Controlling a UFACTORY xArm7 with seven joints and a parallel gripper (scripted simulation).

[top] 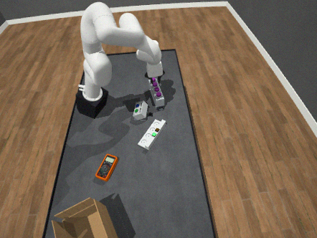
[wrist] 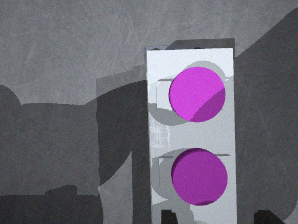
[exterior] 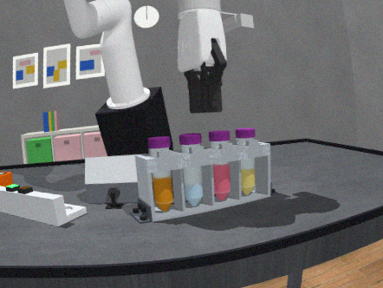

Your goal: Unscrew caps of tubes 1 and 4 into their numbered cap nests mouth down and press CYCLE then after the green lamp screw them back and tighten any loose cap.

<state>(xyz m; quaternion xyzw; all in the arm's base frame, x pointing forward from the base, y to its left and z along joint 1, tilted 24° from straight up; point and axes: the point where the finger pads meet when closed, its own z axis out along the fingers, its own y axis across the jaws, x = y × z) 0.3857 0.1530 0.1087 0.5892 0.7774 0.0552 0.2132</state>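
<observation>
Right now my hand is 13 cm past the green key, 18 cm to the left of it and 11 cm above it. The rest, counted from my hand: cardboard box: 27 cm behind, 93 cm to the right, 9 cm below; key housing: 11 cm behind, 16 cm to the right, 12 cm below; blue key: 13 cm behind, 14 cm to the right, 11 cm below.
</observation>
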